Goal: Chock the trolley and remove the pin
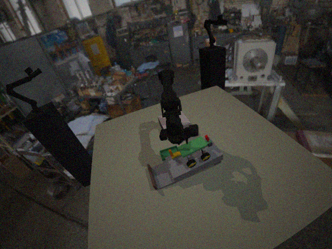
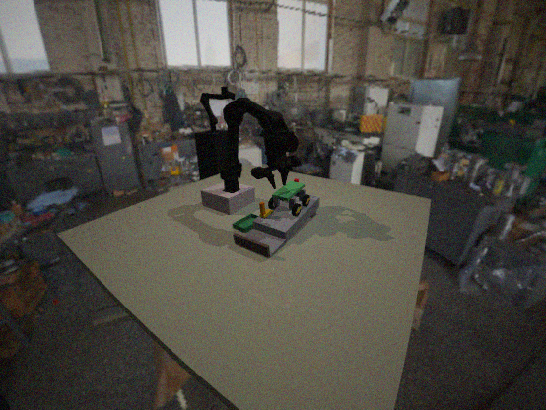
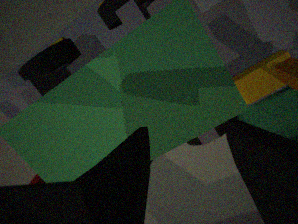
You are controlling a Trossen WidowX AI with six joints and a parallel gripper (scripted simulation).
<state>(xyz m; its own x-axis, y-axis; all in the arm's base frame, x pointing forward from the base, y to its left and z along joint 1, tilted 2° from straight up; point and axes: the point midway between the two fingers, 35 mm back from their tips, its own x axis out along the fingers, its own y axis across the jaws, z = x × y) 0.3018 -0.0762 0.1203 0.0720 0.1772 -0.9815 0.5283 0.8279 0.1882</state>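
Right now my gripper tip is 140 mm to the right of the red-headed stop pin, 40 mm above it and 10 mm short of it. Round my gripper tip: grey ramp (130 mm below, 40 mm to the left, 20 mm ahead); then yellow chock (90 mm below, 40 mm to the right, 40 mm behind); then trolley (60 mm below, 40 mm to the left, 20 mm ahead).
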